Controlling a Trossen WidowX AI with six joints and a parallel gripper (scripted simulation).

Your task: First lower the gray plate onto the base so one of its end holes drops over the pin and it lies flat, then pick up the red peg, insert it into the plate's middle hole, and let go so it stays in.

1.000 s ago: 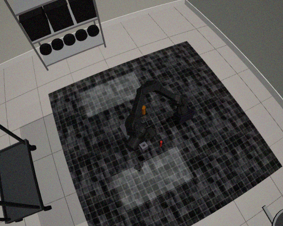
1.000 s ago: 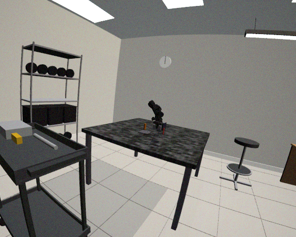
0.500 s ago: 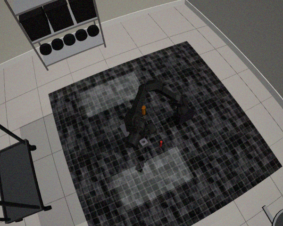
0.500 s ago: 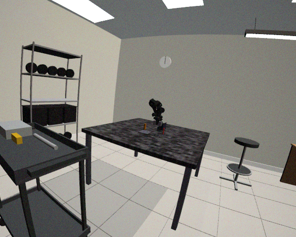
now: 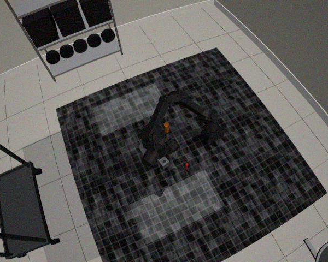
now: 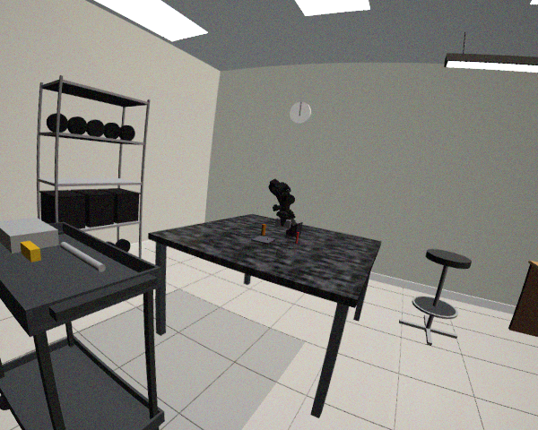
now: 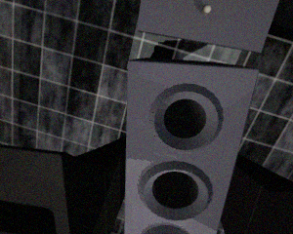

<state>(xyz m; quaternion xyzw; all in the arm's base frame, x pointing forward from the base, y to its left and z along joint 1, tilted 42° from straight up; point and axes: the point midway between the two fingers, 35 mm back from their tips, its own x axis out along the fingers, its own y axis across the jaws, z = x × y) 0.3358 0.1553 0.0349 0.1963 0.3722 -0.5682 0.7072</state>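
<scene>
Now: gripper tip 10 mm short of the gray base, 110 mm to the left of it and 120 mm above it. Round my gripper tip: orange cylinder: 100 mm behind, 220 mm to the right, 90 mm below; red peg: 130 mm behind, 50 mm to the left, 90 mm below; gray plate: 30 mm above.
</scene>
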